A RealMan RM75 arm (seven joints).
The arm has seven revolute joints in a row. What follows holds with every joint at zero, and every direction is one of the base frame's.
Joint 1 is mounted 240.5 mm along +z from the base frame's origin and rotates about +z.
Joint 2 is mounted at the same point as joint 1 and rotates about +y.
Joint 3 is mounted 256.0 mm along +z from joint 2 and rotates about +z.
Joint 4 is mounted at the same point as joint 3 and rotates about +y.
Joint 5 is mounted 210.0 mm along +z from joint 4 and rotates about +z.
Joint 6 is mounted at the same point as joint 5 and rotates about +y.
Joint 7 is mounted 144.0 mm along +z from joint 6 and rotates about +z.
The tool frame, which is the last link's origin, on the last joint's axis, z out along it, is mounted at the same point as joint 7; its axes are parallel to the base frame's.
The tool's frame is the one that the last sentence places.
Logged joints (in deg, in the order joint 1, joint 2, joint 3, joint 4, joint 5, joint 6, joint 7), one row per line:
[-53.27, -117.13, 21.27, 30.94, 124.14, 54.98, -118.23]
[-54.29, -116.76, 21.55, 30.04, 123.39, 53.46, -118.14]
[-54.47, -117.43, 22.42, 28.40, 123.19, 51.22, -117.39]
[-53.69, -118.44, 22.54, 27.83, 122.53, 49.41, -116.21]
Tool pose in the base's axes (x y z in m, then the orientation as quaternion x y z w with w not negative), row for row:
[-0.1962, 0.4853, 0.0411, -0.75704, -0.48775, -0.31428, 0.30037]
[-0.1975, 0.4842, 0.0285, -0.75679, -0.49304, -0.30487, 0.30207]
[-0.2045, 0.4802, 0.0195, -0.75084, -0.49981, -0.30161, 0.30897]
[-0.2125, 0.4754, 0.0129, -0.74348, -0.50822, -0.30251, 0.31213]
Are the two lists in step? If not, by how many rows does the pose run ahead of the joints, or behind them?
The pose runs 1 row ahead of the joints: the pose in row i belongs to the joints in row i + 1.
